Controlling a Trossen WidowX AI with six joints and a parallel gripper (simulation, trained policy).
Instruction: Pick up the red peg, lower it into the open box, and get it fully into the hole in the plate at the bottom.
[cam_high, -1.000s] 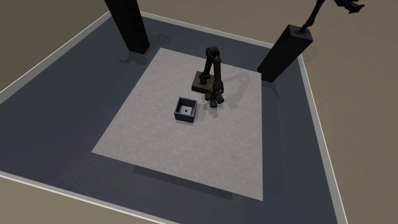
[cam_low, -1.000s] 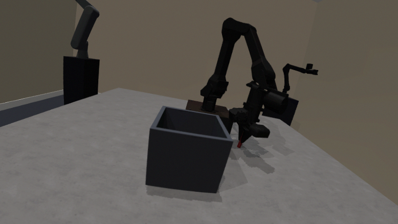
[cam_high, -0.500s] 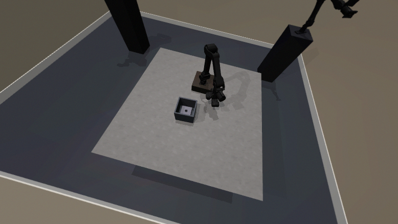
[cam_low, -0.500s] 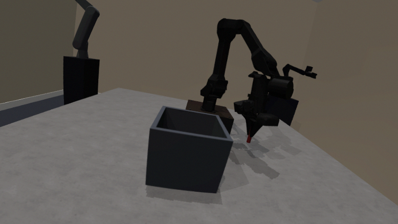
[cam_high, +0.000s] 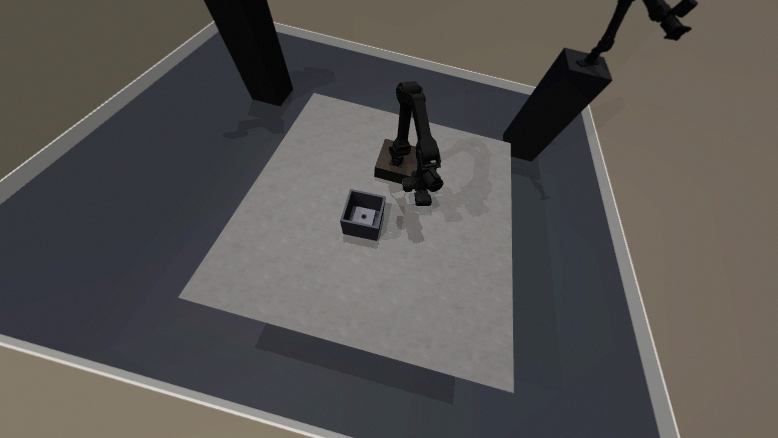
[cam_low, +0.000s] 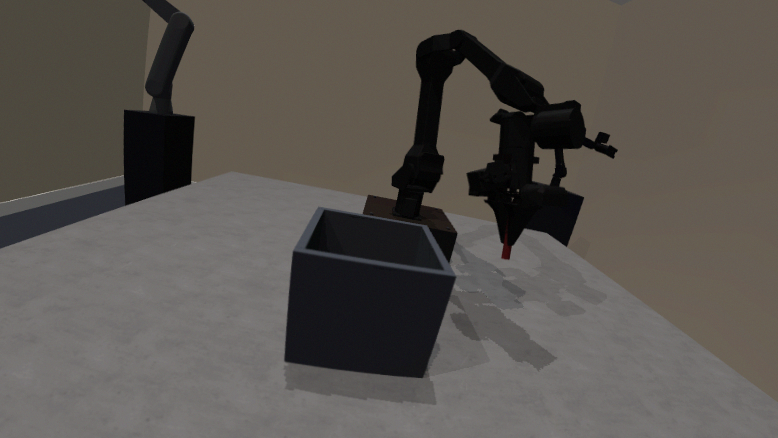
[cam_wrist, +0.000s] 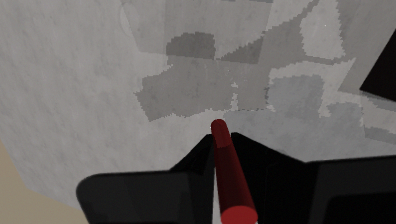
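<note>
The plate is 120 mm ahead of my gripper tip, 220 mm to the right of it and 80 mm below it. Round my gripper tip: red peg: 20 mm above.
</note>
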